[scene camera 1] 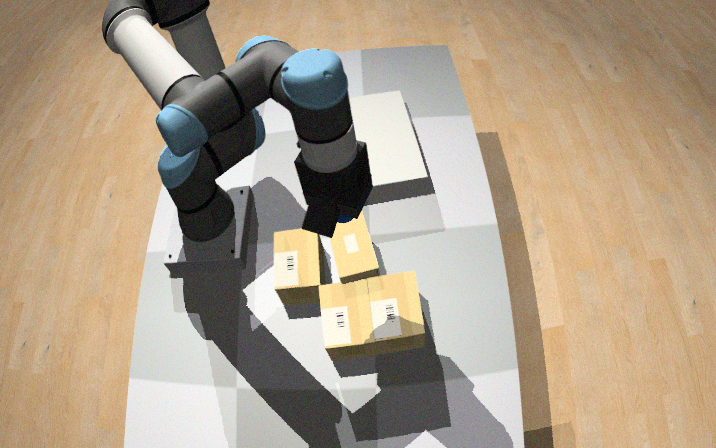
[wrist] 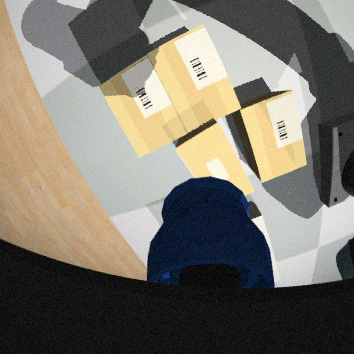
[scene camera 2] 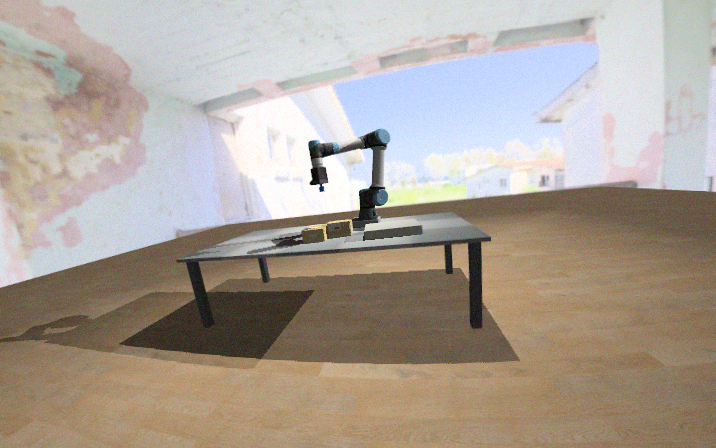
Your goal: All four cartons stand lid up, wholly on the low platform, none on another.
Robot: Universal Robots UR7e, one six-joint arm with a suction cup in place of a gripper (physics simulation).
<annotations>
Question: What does the low white platform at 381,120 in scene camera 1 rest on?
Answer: The table.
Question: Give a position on my suction cup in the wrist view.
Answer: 205,219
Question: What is my suction cup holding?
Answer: Nothing.
</annotations>
